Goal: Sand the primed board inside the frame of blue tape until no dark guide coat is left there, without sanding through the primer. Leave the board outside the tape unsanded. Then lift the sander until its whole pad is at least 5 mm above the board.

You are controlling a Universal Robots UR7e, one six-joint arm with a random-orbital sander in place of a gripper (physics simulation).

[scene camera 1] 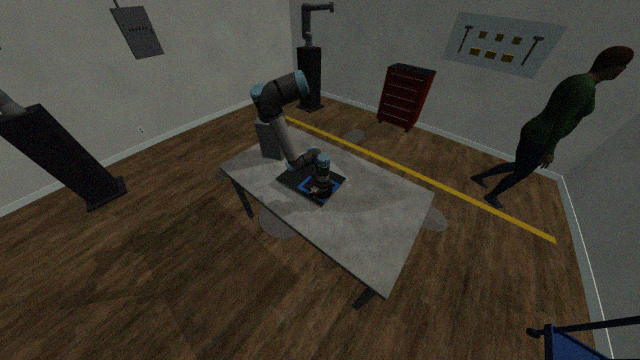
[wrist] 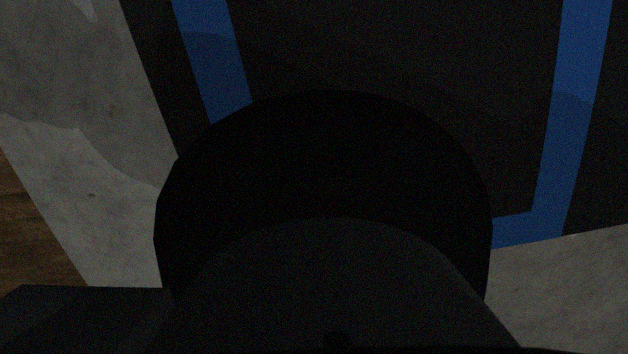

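Places are measured from the arm's base along level axes (x right, y back, z down), in metres.
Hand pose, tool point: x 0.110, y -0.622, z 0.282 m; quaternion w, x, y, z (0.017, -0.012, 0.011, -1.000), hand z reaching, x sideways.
After its pixels a point has its place.
The dark board [scene camera 1: 288,180] {z 0.305, x 0.171, y -0.364 m} [wrist: 607,165] {z 0.305, x -0.062, y -0.606 m} lies on the table, with a frame of blue tape [scene camera 1: 302,187] {z 0.300, x 0.153, y -0.486 m} [wrist: 575,100] {z 0.304, x -0.027, y -0.568 m} on it. The area inside the tape looks dark in the wrist view; guide coat and primer cannot be told apart in this dim light. My sander [scene camera 1: 322,192] [wrist: 320,165] is a round black pad and body, upright over the front end of the taped area. In the wrist view it covers part of the left tape strip, the near left tape corner and part of the near strip. Whether the pad touches the board cannot be seen. The sander has no fingers.
The grey table [scene camera 1: 370,240] {z 0.348, x 0.147, y -1.021 m} [wrist: 115,240] {z 0.348, x 0.311, y -0.669 m} carries the board and a grey box [scene camera 1: 268,142] {z 0.185, x 0.075, y -0.040 m} near the arm's base. A person in green [scene camera 1: 560,110] is beyond the yellow floor line [scene camera 1: 425,179]. A red tool cabinet [scene camera 1: 406,97] stands by the wall.
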